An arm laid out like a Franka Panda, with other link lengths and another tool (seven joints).
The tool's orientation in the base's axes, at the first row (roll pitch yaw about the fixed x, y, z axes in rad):
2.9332, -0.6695, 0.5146
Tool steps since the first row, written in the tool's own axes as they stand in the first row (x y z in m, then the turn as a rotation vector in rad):
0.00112, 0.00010, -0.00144, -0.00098, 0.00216, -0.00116
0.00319, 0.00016, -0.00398, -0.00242, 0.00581, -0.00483
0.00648, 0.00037, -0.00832, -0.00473, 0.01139, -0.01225
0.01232, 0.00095, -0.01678, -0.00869, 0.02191, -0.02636
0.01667, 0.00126, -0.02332, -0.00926, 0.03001, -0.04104
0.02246, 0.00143, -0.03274, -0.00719, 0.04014, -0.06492
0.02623, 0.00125, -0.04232, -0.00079, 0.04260, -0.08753
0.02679, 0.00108, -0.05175, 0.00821, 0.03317, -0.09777
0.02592, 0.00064, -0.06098, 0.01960, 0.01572, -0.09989
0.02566, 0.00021, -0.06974, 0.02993, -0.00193, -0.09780
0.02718, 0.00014, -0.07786, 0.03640, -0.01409, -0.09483
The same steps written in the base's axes. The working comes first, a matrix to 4 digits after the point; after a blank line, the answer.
The tool's axes in the first row as the columns of a matrix, in the base's axes (used below as rounded here):
0.6826, 0.3698, 0.6304
0.3859, -0.9148, 0.1187
0.6206, 0.1622, -0.7672

-0.00011, 0.00017, 0.00182, -0.00060, -0.00249, 0.00063
-0.00027, 0.00061, 0.00506, -0.00255, -0.00682, 0.00315
-0.00068, 0.00117, 0.01046, -0.00674, -0.01370, 0.00831
-0.00182, 0.00189, 0.02067, -0.01445, -0.02653, 0.01838
-0.00286, 0.00251, 0.02844, -0.02109, -0.03590, 0.03061
-0.00478, 0.00347, 0.03929, -0.03099, -0.04720, 0.05186
-0.00831, 0.00396, 0.04895, -0.03996, -0.04967, 0.07357
-0.01394, 0.00321, 0.05650, -0.04376, -0.03878, 0.08548
-0.02051, 0.00218, 0.06297, -0.04378, -0.01867, 0.09135
-0.02637, 0.00143, 0.06946, -0.04194, 0.00171, 0.09329
-0.03048, 0.00112, 0.07662, -0.04014, 0.01568, 0.09306

